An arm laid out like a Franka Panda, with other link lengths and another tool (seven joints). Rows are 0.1 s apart.
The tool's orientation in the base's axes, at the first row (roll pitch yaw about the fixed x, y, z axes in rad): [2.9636, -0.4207, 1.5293]
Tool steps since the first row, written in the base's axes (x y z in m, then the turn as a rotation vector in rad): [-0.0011, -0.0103, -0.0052, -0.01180, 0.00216, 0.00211]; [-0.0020, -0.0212, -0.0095, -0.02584, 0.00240, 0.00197]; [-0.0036, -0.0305, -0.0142, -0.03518, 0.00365, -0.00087]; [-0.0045, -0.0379, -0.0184, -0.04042, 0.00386, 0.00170]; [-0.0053, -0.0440, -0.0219, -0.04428, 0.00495, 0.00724]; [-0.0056, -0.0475, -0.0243, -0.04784, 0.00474, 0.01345]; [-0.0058, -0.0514, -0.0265, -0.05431, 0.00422, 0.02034]
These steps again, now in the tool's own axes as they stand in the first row. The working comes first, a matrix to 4 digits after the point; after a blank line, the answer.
The tool's axes in the first row as the columns of a matrix, in the base's axes (used below as rounded here):
[0.0379, 0.9804, 0.1936]
[0.9120, -0.1131, 0.3943]
[0.4084, 0.1616, -0.8984]

[-0.0116, -0.0008, 0.0004, 0.00238, -0.01147, -0.00333]; [-0.0233, -0.0011, -0.0002, 0.00201, -0.02529, -0.00583]; [-0.0338, -0.0024, 0.0000, 0.00164, -0.03504, -0.00459]; [-0.0422, -0.0031, 0.0007, 0.00268, -0.03979, -0.00783]; [-0.0493, -0.0038, 0.0013, 0.00579, -0.04280, -0.01313]; [-0.0535, -0.0040, 0.0020, 0.00800, -0.04526, -0.01948]; [-0.0579, -0.0042, 0.0024, 0.01010, -0.05044, -0.02712]
